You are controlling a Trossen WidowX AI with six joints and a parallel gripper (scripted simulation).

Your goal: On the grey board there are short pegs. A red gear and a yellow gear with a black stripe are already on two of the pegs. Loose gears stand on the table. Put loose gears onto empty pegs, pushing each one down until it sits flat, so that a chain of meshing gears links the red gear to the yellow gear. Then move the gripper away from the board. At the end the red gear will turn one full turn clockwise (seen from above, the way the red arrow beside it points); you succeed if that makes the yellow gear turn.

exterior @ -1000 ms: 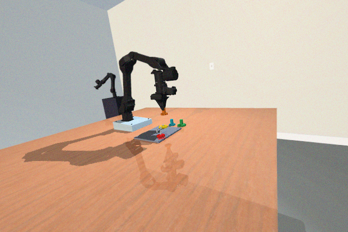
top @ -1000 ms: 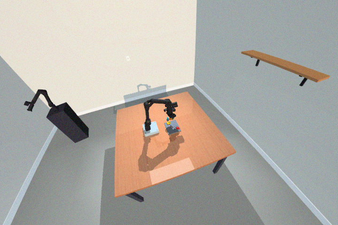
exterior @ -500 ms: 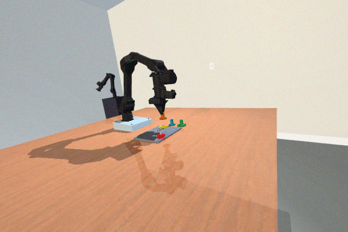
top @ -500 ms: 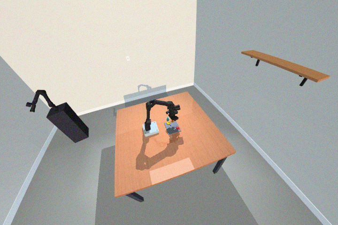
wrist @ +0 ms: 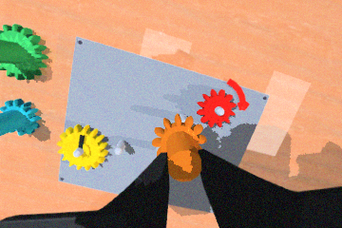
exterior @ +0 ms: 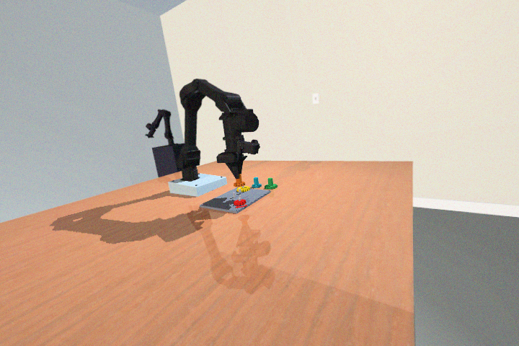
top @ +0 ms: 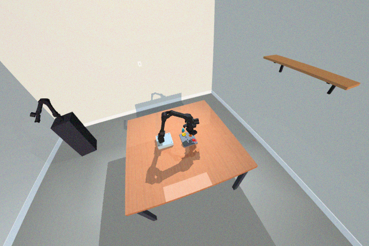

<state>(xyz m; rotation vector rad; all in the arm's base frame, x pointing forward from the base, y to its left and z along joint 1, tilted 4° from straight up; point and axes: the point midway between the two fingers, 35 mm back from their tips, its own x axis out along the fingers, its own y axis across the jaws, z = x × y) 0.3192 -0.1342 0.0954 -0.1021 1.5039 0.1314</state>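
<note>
My gripper tip is now 7 cm above the red gear, 4 cm to the left of it and 2 cm short of it. The rest, counted from my gripper tip: yellow gear 10 cm to the left, 7 cm below, 4 cm behind; red arrow 8 cm below, 7 cm to the right, 3 cm ahead; orange gear 1 cm below.
</note>
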